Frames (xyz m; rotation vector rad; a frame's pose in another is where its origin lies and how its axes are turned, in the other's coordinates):
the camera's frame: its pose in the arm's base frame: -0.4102 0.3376 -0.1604 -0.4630 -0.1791 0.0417
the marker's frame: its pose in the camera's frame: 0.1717 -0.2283 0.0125 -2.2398 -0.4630 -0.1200
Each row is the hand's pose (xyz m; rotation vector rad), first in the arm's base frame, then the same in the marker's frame.
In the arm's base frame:
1: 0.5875 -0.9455 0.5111 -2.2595 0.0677 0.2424
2: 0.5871 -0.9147 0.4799 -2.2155 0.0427 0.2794
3: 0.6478 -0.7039 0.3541 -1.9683 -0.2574 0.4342
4: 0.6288 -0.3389 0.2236 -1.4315 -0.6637 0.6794
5: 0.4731 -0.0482 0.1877 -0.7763 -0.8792 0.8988
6: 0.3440 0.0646 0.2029 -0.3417 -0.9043 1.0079
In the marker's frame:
1: 0.3645 1.1408 -0.8628 0.5306 -0.1057 0.6061
2: 0.3704 1.1250 -0.8223 0.5801 -0.1295 0.5914
3: 0.4865 1.0216 -0.6228 0.8387 -0.2587 0.3551
4: 0.5995 0.7548 -0.3647 1.3060 -0.4879 -0.0454
5: 0.5830 0.4523 -0.2294 1.8282 -0.7311 -0.3927
6: 0.5235 0.2923 -0.2075 2.1795 -0.8798 -0.5582

